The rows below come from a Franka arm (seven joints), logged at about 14 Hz.
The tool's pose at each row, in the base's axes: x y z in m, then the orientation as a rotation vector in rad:
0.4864, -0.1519, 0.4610, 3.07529, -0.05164, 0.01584
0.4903, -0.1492, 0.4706, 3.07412, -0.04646, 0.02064
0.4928, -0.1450, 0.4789, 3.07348, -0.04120, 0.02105
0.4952, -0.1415, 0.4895, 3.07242, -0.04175, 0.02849
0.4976, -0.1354, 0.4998, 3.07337, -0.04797, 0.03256
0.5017, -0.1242, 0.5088, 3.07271, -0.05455, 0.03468
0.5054, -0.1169, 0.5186, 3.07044, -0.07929, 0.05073
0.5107, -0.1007, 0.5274, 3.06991, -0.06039, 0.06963
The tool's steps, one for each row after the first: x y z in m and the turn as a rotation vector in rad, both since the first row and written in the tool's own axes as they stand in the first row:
0.0039, -0.0022, -0.0097, -0.00115, 0.00325, -0.00326
0.0064, -0.0059, -0.0183, -0.00184, 0.00365, -0.00666
0.0088, -0.0088, -0.0290, -0.00276, 0.00849, -0.00614
0.0111, -0.0143, -0.0397, -0.00165, 0.01098, -0.00202
0.0149, -0.0250, -0.0494, -0.00218, 0.01223, 0.00231
0.0185, -0.0318, -0.0596, -0.00361, 0.02217, 0.01876
0.0233, -0.0475, -0.0694, -0.00393, 0.03489, 0.00688

